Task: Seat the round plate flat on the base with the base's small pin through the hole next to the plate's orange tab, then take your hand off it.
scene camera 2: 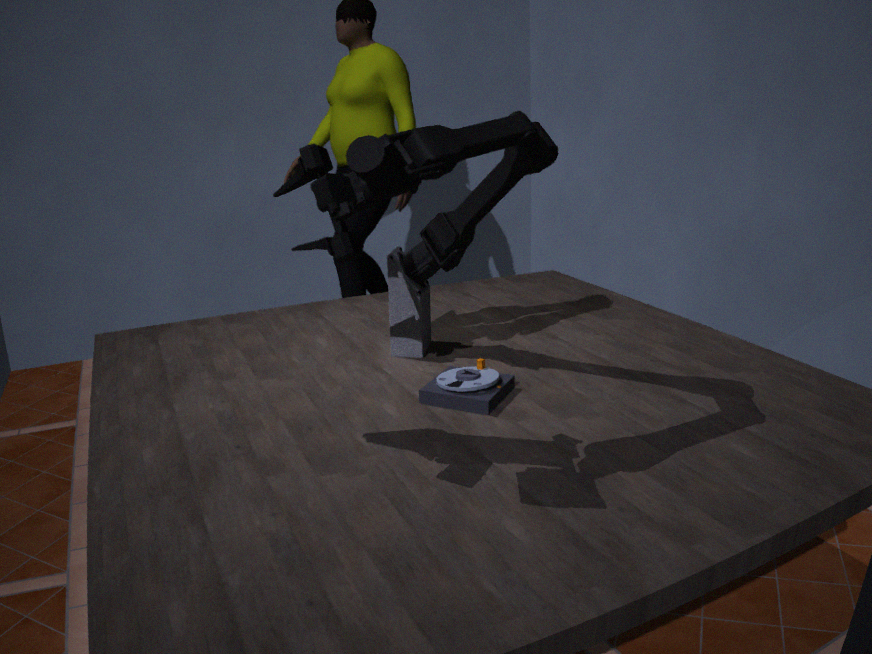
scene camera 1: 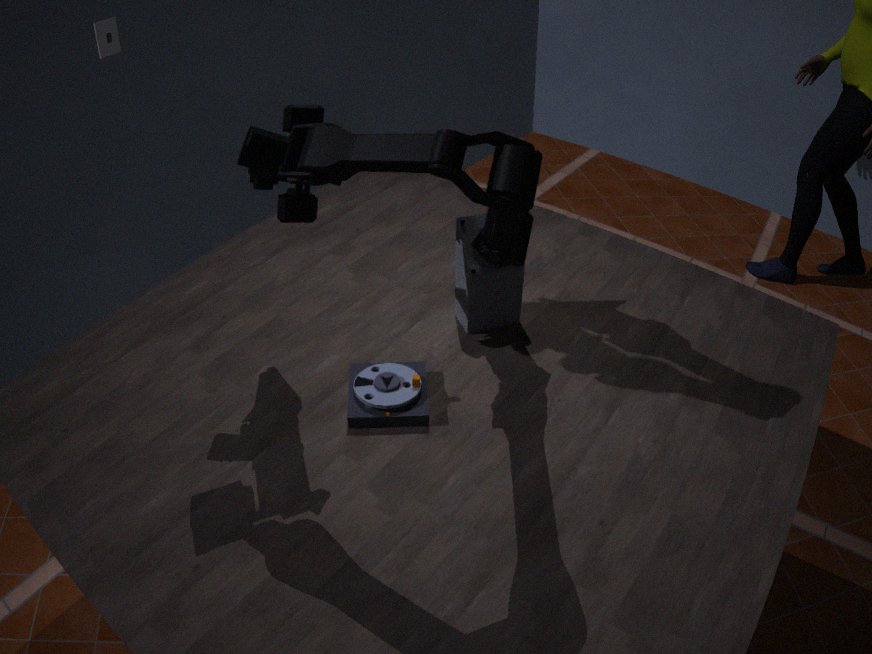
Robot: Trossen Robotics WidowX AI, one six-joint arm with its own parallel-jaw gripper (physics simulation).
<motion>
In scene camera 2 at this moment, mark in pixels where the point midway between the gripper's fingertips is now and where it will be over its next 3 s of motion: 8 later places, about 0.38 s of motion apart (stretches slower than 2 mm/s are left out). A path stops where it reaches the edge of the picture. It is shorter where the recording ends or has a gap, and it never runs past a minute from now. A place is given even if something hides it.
My gripper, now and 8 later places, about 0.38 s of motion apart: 283,222; 284,223; 285,226; 287,229; 290,232; 294,236; 294,238; 297,240; 300,241
</motion>
